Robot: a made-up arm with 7 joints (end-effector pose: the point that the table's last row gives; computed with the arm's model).
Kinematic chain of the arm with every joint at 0, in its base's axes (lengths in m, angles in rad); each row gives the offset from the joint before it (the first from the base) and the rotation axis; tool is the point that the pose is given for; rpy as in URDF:
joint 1: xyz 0 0 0.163 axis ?
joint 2: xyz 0 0 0 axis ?
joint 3: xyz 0 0 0.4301 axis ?
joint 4: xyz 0.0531 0 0 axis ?
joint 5: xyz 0.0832 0 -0.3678 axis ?
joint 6: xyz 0 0 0 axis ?
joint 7: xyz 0.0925 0 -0.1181 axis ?
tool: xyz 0 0 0 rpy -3.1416 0 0
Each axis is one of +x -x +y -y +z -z.
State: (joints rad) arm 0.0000 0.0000 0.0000 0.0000 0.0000 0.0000 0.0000
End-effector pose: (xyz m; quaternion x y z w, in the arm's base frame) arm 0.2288 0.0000 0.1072 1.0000 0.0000 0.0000 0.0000
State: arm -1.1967 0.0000 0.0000 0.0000 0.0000 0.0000 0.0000
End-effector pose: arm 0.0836 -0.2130 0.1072 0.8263 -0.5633 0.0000 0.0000
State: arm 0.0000 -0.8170 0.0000 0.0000 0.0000 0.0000 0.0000
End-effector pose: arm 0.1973 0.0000 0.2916 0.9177 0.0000 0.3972 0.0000
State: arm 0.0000 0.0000 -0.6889 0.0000 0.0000 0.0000 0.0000
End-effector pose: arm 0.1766 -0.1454 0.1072 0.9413 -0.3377 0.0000 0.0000
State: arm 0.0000 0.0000 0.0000 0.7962 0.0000 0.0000 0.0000
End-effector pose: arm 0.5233 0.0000 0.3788 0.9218 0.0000 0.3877 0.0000
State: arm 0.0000 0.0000 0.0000 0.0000 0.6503 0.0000 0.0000
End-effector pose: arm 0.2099 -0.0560 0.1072 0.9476 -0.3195 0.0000 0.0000
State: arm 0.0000 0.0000 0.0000 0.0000 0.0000 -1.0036 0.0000
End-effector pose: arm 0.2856 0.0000 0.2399 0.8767 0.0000 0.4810 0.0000
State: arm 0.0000 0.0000 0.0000 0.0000 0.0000 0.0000 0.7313
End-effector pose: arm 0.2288 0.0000 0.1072 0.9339 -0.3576 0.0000 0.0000
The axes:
joint 1: +z
joint 2: +y
joint 3: +z
joint 4: -y
joint 5: -z
joint 6: +y
joint 7: -z

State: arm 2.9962 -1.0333 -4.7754 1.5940 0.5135 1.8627 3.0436
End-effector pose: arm 0.2912 -0.5274 0.3354 -0.7303 -0.6251 0.0684 0.2668
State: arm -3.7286 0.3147 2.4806 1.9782 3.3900 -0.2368 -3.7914
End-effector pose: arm 0.0153 -0.3429 0.8436 0.4699 -0.2642 0.6241 0.5656
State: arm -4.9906 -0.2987 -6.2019 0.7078 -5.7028 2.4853 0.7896
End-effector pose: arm -0.0467 0.1965 0.3783 0.6692 0.2438 -0.5458 0.4414
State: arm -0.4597 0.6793 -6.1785 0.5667 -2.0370 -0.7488 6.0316
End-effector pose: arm 0.3151 0.0232 0.0832 -0.5338 -0.7359 -0.2955 0.2935
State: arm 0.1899 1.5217 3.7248 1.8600 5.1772 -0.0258 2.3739
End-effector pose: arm 0.7219 -0.2033 0.5505 0.3143 -0.0473 0.6670 0.6738
